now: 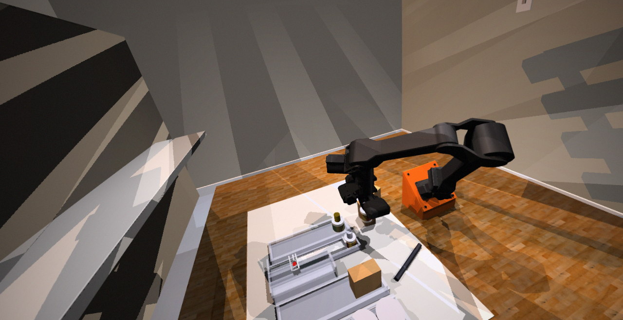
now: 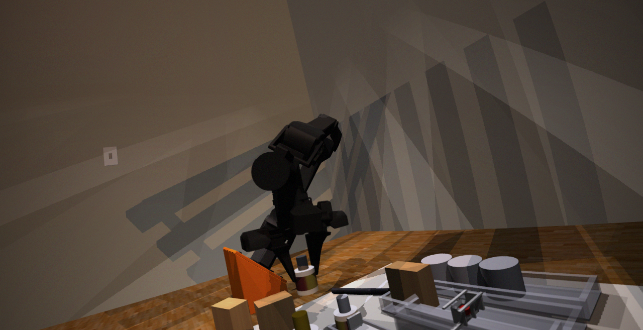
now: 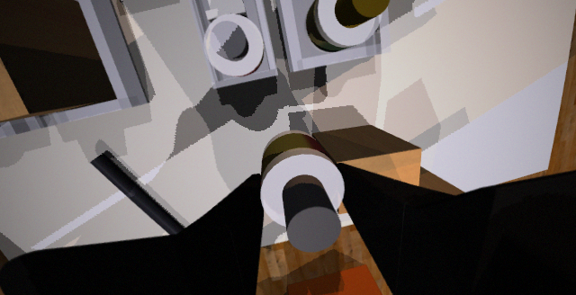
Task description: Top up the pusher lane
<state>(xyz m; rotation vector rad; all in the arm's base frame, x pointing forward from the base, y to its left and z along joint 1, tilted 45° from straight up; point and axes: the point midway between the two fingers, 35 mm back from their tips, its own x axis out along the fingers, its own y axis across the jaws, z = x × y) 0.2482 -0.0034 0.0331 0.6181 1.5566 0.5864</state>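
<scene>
The brown box is 9 cm ahead of my gripper tip, 15 cm to the left of it and 5 cm below it. Round my gripper tip: pusher plate 18 cm ahead, 6 cm to the left, 4 cm below; then lane 22 cm ahead, 6 cm to the left, 7 cm below; then black rod 6 cm behind, 14 cm to the left, 9 cm below.
</scene>
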